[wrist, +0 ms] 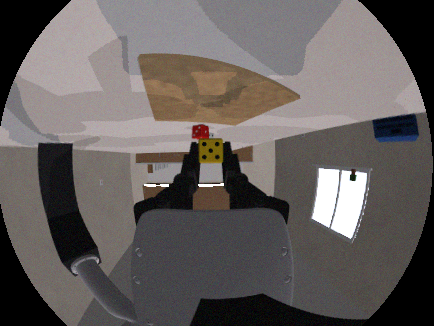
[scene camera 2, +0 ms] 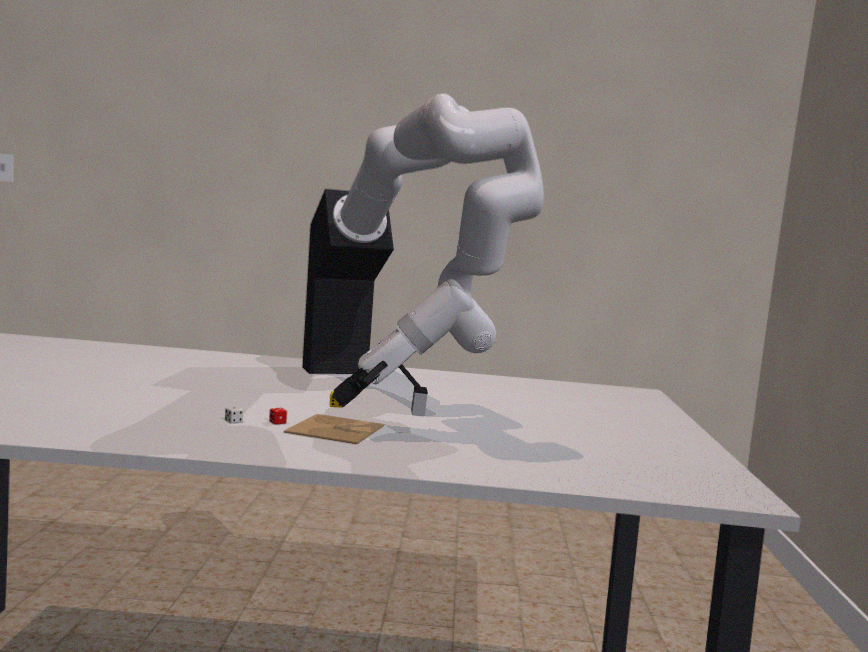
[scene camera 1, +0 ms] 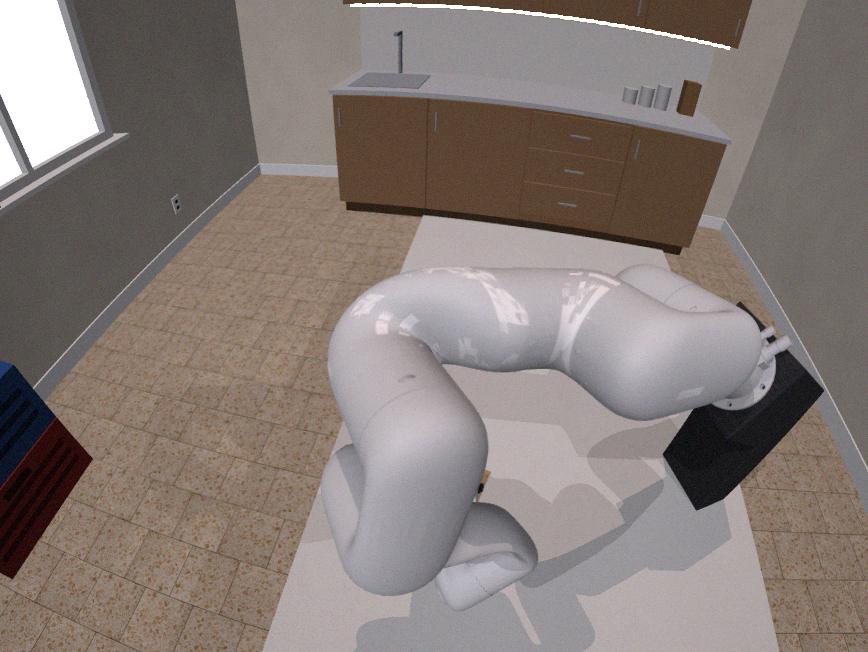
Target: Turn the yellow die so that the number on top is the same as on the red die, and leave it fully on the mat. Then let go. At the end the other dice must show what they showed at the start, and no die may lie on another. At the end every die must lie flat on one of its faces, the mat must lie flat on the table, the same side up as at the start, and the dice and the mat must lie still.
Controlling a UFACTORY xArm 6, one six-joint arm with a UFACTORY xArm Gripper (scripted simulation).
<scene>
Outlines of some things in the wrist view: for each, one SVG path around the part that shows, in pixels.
The gripper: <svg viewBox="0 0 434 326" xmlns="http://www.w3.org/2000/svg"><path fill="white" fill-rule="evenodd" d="M134 205L136 230L131 254L131 288L140 326L362 326L368 320L328 317L291 306L294 287L294 266L291 241L287 228L289 204L284 200L267 196L263 191L248 182L248 177L241 173L238 155L232 155L230 142L223 143L222 162L223 187L230 194L230 209L193 210L193 194L199 189L200 176L199 143L191 142L189 154L184 154L181 173L174 177L173 183L159 192L154 198L145 199Z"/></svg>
A tan mat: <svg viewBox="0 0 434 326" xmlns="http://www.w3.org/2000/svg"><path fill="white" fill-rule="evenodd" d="M138 57L144 86L155 121L201 122L236 126L260 114L300 99L299 94L278 82L230 63L182 54L152 53L140 54Z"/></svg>
</scene>
